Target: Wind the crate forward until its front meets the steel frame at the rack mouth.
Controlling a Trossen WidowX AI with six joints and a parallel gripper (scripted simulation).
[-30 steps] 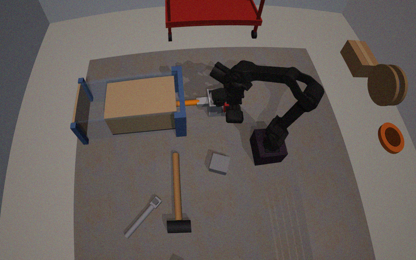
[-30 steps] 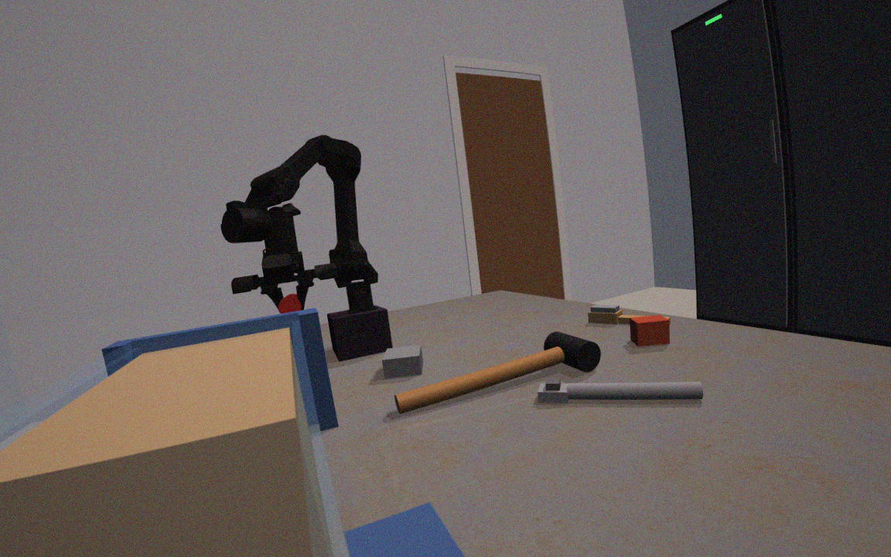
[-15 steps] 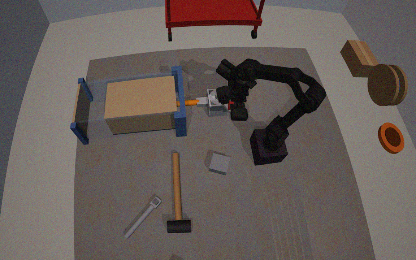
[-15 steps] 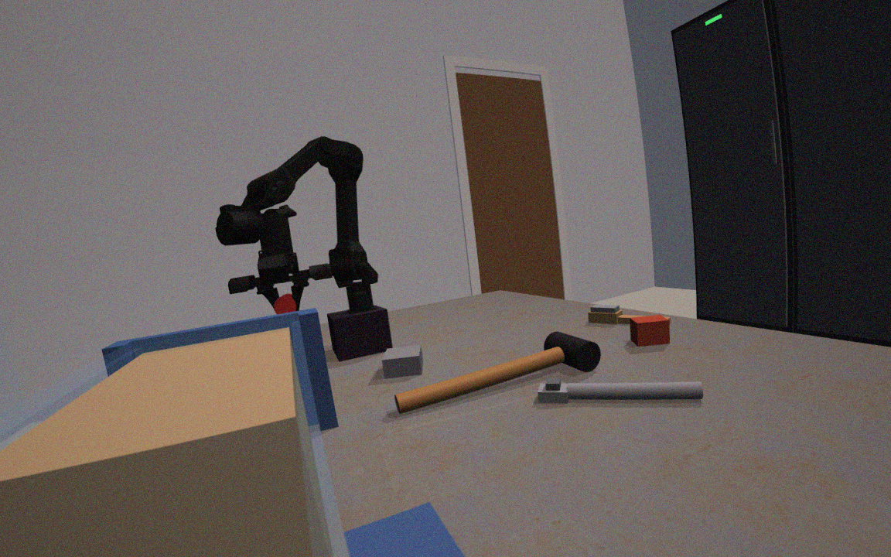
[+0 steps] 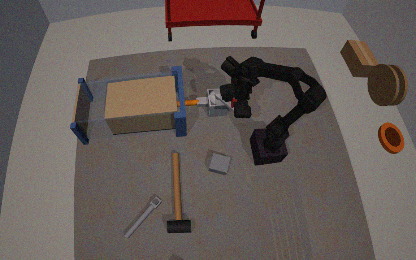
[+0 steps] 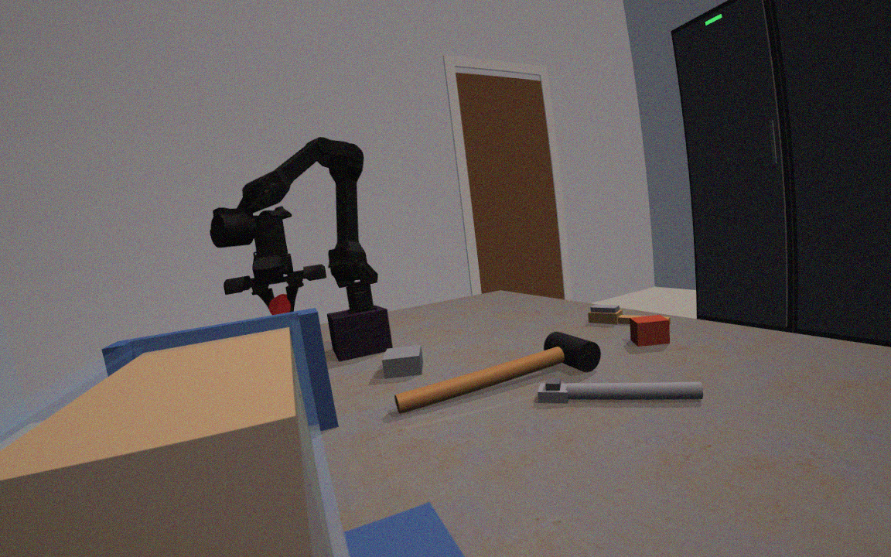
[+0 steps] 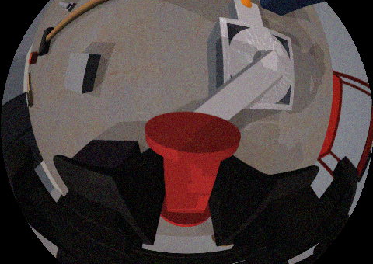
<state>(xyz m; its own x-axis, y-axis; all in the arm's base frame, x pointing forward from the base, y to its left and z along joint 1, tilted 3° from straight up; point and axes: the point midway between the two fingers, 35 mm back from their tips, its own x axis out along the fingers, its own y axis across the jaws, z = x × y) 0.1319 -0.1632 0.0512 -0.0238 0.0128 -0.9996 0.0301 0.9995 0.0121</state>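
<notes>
My gripper tip is now 3 cm short of the winch handle, 3 cm to the left of it and 1 cm above it. Also, from my gripper tip: grey winch: 5 cm ahead, 8 cm to the right, 8 cm below; red knob: 2 cm above; blue steel frame: 23 cm ahead, 6 cm to the right, 1 cm below.
</notes>
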